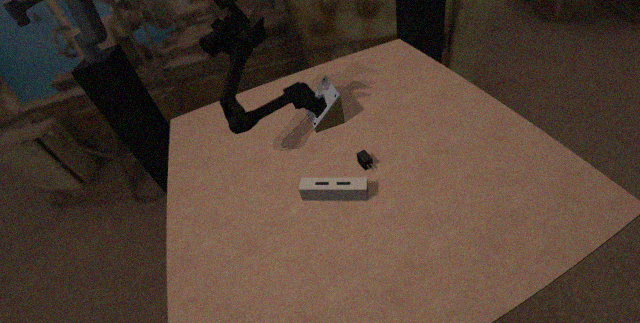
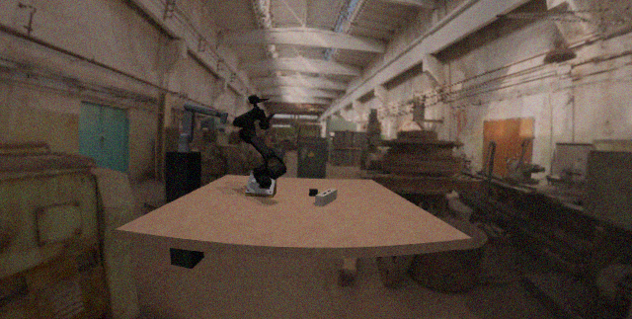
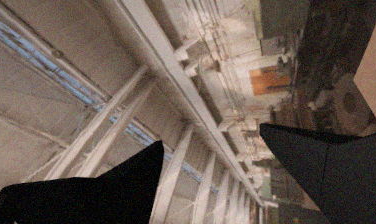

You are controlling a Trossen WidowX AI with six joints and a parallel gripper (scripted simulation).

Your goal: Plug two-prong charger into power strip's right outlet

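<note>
Now: the dark two-prong charger 24 cm ahead of my gripper tip, 20 cm to the left of it and 49 cm below it.
</note>
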